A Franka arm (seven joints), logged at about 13 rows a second.
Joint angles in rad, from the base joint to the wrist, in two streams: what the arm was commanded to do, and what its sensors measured. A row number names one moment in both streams.
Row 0, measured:
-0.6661, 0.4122, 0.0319, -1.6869, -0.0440, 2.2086, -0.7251
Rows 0 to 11, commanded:
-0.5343, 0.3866, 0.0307, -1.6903, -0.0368, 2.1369, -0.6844
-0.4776, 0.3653, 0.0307, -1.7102, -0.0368, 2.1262, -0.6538
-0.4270, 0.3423, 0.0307, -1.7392, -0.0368, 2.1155, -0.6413
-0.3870, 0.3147, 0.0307, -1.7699, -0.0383, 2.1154, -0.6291
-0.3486, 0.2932, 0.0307, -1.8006, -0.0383, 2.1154, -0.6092
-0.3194, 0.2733, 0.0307, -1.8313, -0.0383, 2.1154, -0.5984
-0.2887, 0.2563, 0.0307, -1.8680, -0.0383, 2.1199, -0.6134
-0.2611, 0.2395, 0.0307, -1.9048, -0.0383, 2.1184, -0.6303
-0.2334, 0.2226, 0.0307, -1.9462, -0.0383, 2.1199, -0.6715
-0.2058, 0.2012, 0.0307, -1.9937, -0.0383, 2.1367, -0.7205
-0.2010, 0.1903, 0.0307, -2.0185, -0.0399, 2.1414, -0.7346
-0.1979, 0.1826, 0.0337, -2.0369, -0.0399, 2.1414, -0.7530
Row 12, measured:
-0.2098, 0.2427, 0.0417, -1.9536, -0.0434, 2.1226, -0.6989
